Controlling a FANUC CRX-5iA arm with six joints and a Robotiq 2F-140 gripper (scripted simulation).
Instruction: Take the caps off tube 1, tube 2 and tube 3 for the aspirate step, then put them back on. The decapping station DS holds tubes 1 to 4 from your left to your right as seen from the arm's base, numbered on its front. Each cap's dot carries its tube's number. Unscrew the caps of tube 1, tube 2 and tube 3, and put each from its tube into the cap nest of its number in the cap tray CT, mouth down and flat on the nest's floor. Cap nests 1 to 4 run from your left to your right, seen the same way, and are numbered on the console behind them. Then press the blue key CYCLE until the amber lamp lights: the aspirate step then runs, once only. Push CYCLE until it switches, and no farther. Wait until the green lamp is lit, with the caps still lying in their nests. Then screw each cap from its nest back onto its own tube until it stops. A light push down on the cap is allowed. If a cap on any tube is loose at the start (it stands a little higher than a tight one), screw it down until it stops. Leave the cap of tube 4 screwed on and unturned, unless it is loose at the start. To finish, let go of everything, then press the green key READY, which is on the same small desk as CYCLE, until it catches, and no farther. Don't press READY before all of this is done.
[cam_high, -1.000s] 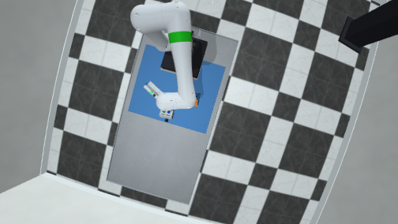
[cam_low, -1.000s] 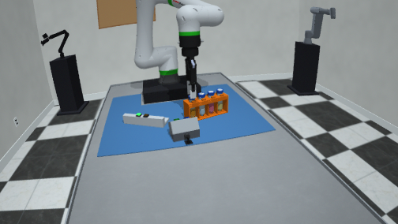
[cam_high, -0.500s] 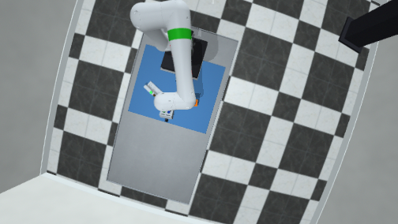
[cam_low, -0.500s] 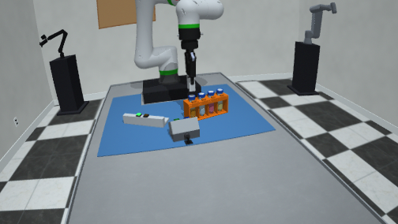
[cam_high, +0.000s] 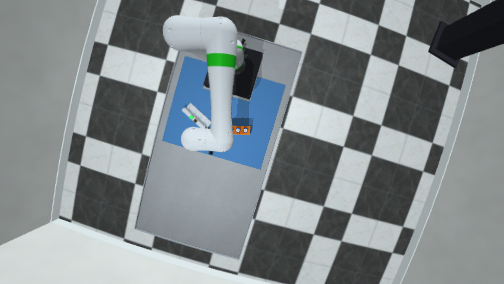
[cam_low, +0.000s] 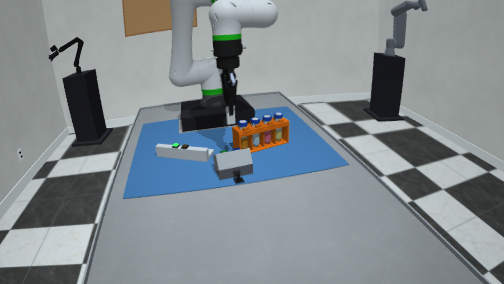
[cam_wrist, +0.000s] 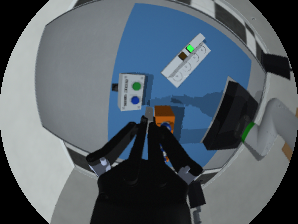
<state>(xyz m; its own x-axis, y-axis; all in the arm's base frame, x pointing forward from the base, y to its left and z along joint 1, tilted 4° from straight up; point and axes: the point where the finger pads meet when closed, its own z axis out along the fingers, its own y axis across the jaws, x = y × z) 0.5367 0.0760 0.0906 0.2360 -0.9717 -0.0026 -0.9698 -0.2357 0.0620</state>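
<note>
My hand is 110 mm above the green key, 50 mm short of it and 30 mm to the left of it. Round my hand: blue key 110 mm below, 40 mm ahead, 10 mm to the left; then small grey key desk 120 mm below, 70 mm ahead, 10 mm to the right.
</note>
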